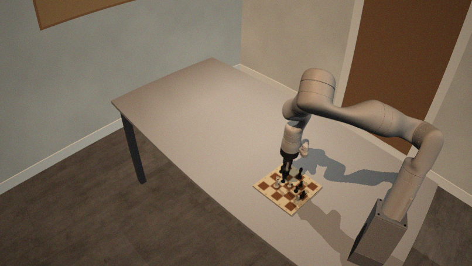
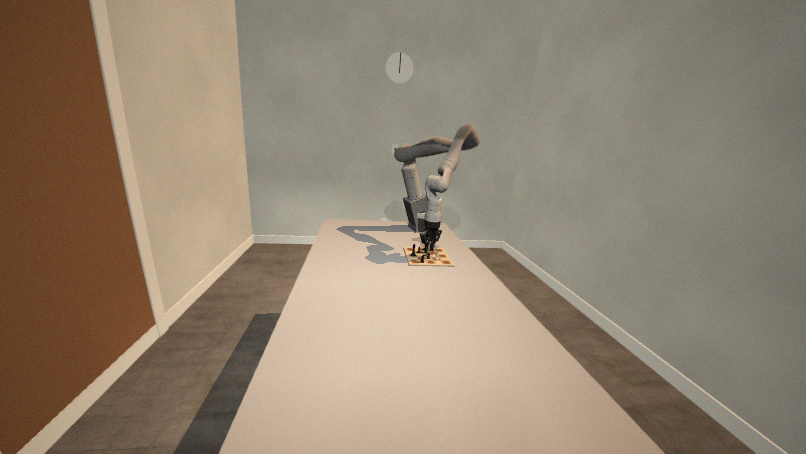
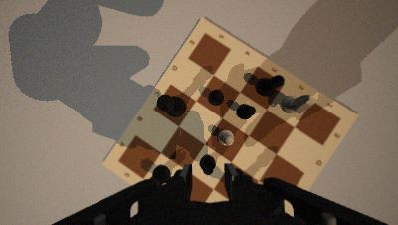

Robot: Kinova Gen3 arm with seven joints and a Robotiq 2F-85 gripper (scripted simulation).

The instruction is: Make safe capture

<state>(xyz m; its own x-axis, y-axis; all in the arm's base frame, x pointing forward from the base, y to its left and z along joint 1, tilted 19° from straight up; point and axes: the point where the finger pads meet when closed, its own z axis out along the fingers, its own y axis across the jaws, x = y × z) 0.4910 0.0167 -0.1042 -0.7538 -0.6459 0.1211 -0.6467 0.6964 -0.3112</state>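
Now: the white pawn 4 cm behind my hand and 4 cm below it. The rest, counted from my hand: small chessboard: 4 cm behind, 6 cm below; white piece: 4 cm to the left, 3 cm below; tall black piece: 3 cm behind, 7 cm to the right, 3 cm below.
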